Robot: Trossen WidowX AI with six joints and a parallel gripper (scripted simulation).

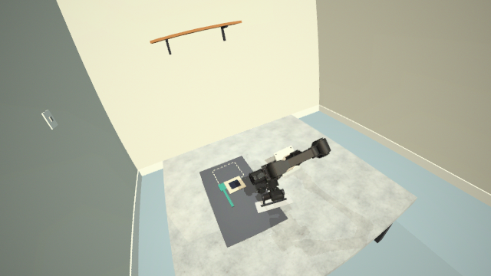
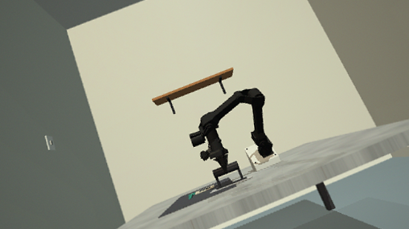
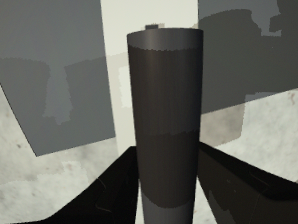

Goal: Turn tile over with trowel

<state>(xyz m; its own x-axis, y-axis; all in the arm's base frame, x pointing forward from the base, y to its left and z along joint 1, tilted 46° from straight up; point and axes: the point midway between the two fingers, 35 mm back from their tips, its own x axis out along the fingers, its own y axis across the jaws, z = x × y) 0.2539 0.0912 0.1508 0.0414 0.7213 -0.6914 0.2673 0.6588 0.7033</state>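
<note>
Now: the trowel 30 mm below my gripper tip, 20 mm behind it and 10 mm to the left of it. Also, from my gripper tip: dark mat (200 mm to the right, 140 mm ahead, 80 mm below); teal t-shaped piece (240 mm to the right, 200 mm ahead, 60 mm below); tile (260 mm to the right, 120 mm ahead, 60 mm below).
</note>
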